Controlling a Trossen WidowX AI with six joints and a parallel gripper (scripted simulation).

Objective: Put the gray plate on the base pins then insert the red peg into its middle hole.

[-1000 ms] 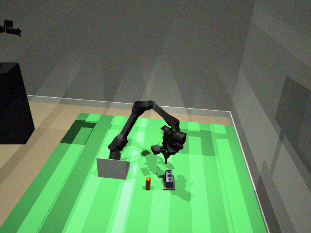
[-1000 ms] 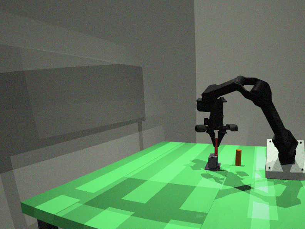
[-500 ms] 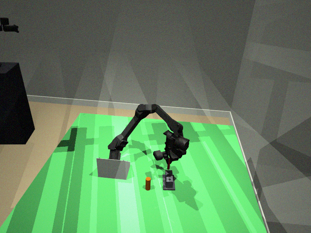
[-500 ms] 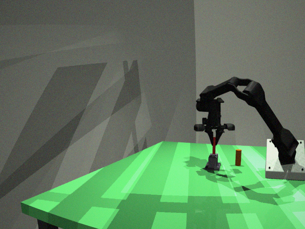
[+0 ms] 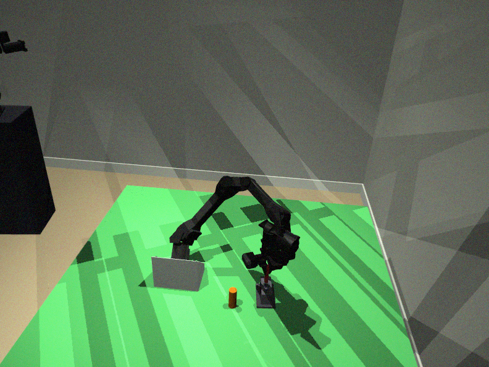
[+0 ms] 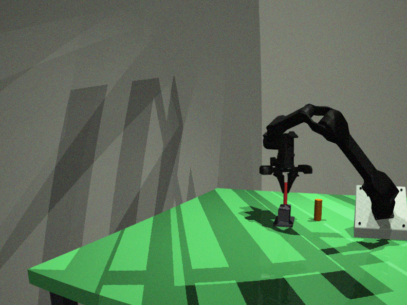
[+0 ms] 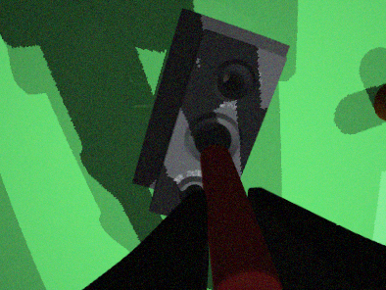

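My gripper tip is now 7 cm above the gray plate. Also, from my gripper tip: gray base (10 cm below); orange cylinder (13 cm behind, 5 cm to the right, 7 cm below); red peg (right at my gripper tip).
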